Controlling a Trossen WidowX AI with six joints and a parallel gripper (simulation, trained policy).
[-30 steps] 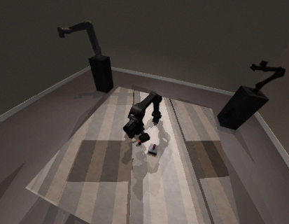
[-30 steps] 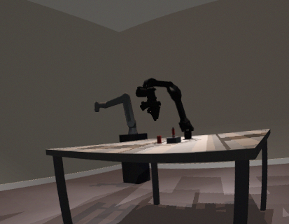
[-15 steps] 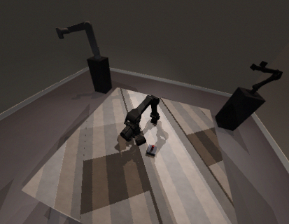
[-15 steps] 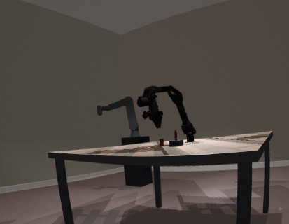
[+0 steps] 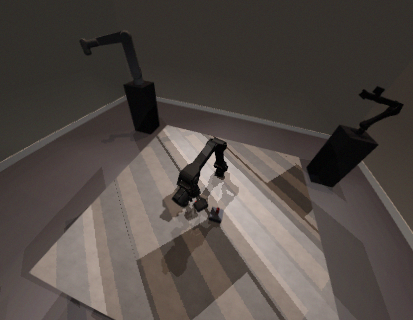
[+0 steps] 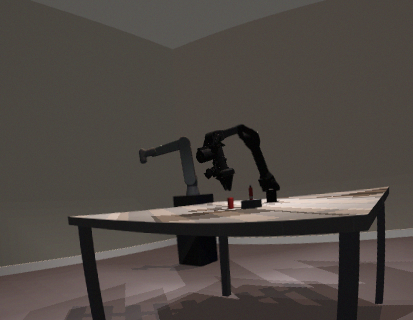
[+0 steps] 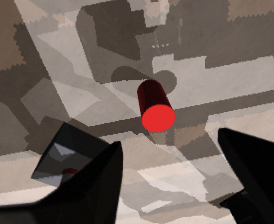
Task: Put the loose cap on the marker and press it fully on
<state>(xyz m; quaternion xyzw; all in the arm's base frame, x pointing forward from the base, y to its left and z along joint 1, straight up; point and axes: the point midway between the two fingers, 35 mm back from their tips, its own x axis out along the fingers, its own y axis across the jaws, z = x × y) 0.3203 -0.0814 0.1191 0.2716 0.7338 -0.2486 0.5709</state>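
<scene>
The red cap lies 10 mm to the left of my gripper tip and 60 mm below it. Also, from my gripper tip: grey holder block 20 mm ahead, 130 mm to the left, 70 mm below.
</scene>
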